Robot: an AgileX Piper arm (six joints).
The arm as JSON. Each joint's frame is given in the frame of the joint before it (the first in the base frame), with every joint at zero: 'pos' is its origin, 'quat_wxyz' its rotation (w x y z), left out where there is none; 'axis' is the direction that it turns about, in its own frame. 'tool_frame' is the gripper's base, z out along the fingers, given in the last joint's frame.
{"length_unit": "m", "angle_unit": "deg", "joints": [
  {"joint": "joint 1", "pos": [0.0, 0.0, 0.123], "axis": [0.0, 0.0, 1.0]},
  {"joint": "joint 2", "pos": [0.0, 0.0, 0.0], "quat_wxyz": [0.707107, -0.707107, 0.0, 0.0], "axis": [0.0, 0.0, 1.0]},
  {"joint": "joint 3", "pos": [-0.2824, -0.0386, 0.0], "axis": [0.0, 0.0, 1.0]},
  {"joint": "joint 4", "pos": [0.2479, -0.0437, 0.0], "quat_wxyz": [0.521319, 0.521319, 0.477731, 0.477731], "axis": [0.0, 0.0, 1.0]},
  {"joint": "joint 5", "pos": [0.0, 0.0, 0.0], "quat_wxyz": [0.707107, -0.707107, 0.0, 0.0], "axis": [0.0, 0.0, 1.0]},
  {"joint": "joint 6", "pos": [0.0, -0.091, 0.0], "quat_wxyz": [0.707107, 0.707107, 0.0, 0.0], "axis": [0.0, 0.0, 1.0]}
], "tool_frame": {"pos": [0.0, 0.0, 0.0]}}
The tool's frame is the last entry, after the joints.
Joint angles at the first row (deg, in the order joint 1, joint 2, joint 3, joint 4, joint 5, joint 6):
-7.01 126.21 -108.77 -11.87 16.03 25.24
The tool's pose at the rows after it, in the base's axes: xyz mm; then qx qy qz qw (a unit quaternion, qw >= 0):
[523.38, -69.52, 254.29, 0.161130, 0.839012, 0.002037, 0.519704]
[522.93, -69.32, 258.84, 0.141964, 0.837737, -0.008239, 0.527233]
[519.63, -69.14, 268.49, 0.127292, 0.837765, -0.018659, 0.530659]
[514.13, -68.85, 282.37, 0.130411, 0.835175, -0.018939, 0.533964]
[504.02, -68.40, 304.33, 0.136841, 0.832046, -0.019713, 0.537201]
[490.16, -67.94, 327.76, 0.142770, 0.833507, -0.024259, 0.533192]
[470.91, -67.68, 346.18, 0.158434, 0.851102, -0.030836, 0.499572]
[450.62, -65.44, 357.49, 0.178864, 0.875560, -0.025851, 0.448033]
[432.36, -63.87, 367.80, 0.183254, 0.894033, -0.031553, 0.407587]
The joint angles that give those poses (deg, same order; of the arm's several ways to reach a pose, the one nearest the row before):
-7.01 126.12 -108.77 -12.25 15.40 24.59
-7.01 125.72 -108.77 -12.40 14.77 22.29
-7.01 124.57 -108.77 -12.40 15.44 20.18
-7.01 122.85 -108.77 -12.30 16.74 20.31
-7.01 120.01 -108.77 -12.30 19.19 20.75
-7.01 116.71 -108.77 -12.30 23.10 20.75
-7.01 113.23 -108.77 -11.88 31.20 20.75
-7.01 110.26 -108.77 -9.63 40.84 20.26
-7.01 107.73 -108.77 -8.97 48.47 19.15

